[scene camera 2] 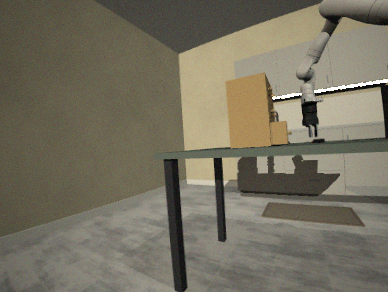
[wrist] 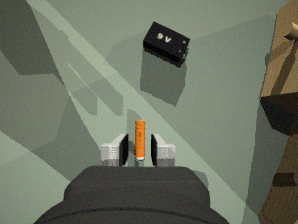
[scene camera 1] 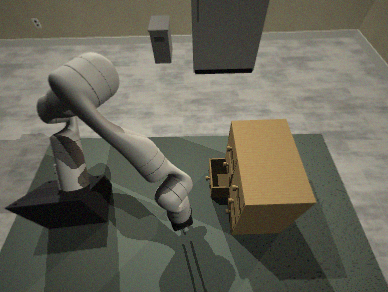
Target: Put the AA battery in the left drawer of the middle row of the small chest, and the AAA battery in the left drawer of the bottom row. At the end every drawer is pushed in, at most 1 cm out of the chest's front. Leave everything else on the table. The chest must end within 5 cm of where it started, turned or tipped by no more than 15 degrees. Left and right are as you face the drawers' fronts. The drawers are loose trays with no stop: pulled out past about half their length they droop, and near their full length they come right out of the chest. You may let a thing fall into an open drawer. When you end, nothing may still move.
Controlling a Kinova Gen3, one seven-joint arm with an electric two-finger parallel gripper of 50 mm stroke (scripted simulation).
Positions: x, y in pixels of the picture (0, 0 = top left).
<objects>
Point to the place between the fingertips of my gripper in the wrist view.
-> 139, 144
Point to a drawer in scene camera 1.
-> At 218, 177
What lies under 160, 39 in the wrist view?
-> A black block.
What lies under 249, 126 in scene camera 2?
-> A wooden chest.
</objects>
